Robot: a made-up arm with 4 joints.
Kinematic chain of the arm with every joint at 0, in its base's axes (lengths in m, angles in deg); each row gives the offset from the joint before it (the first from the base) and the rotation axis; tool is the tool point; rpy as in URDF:
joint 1: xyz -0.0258 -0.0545 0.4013 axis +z
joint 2: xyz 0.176 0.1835 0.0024 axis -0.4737 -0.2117 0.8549
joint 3: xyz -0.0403 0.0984 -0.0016 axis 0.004 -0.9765 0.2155
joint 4: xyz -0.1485 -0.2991 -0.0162 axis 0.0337 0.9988 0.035
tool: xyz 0.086 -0.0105 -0.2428 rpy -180 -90 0
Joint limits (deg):
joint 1: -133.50..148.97
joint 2: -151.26..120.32
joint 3: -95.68..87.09
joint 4: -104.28..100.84
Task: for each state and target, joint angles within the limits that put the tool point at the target. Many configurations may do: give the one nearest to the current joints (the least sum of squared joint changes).
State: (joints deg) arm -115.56 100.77 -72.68 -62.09
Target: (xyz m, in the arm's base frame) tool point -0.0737 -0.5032 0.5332
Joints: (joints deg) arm -122.10 120.20 -48.84 -57.30
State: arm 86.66 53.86 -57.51 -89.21
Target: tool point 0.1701 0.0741 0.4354
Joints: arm 53.28 45.14 -79.44 -63.84
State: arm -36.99 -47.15 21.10 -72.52
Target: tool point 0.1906 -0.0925 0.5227
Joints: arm -1.74 0.03 37.77 -88.29
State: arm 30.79 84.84 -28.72 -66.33
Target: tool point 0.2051 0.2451 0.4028
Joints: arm 51.44 64.49 -22.08 -45.47
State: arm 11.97 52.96 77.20 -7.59
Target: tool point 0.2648 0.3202 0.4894
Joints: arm 29.10 41.71 71.95 -28.26
